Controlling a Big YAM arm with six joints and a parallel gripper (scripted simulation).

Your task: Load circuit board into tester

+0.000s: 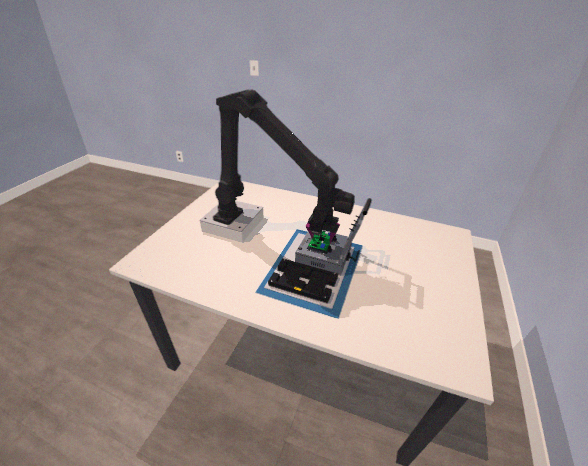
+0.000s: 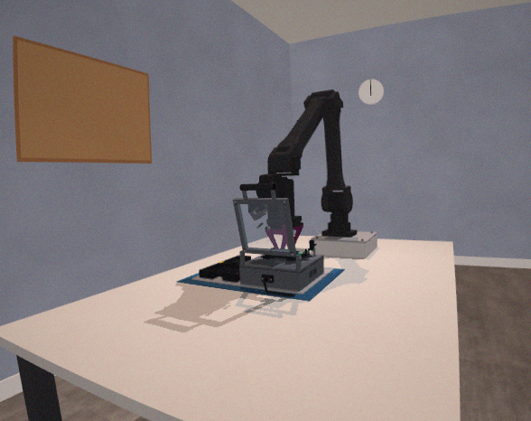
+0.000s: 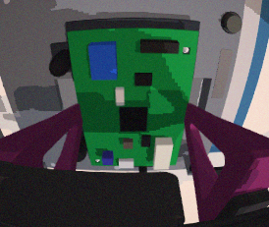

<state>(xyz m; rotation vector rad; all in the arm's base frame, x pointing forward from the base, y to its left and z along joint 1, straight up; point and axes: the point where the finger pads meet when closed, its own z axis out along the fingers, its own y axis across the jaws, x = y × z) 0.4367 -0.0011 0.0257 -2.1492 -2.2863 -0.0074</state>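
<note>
My hand is right at the green circuit board. Also, from my hand: clear lid: 120 mm ahead, 100 mm above, 10 mm to the left; then small latch hook: 70 mm behind, 50 mm to the left.
</note>
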